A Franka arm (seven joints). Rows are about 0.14 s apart.
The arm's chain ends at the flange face. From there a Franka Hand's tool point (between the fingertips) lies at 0.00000 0.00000 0.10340 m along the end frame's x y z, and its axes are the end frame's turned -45 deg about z.
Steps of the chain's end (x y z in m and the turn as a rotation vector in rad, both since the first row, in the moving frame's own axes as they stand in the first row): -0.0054 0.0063 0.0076 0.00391 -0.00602 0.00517; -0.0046 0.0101 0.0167 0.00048 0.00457 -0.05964; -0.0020 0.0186 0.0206 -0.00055 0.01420 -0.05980
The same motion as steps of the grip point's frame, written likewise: -0.0084 -0.0001 0.0076 0.00702 -0.00149 0.00517; -0.0100 0.0042 0.0167 -0.00289 0.00357 -0.05964; -0.0135 0.0128 0.0206 -0.01043 0.00965 -0.05980
